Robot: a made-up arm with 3 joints. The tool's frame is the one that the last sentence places.
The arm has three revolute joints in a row. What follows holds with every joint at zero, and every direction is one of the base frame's.
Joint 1 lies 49 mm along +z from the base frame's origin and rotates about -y.
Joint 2 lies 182 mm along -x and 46 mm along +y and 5 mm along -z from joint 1 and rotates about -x.
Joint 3 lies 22 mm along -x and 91 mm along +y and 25 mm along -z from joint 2 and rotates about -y.
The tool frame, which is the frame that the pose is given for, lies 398 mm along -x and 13 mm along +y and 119 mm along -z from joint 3; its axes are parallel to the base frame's.
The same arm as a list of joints. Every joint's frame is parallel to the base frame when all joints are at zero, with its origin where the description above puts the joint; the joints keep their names.
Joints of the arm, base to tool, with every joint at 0 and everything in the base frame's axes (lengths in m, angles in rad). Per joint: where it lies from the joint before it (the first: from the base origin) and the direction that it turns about. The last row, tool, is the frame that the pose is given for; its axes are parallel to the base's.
joint 1: xyz 0 0 0.049 axis 0 -1 0
joint 2: xyz -0.182 0.046 -0.005 axis -1 0 0
joint 3: xyz -0.022 0.091 -0.025 axis 0 -1 0
tool: xyz -0.398 0.013 -0.119

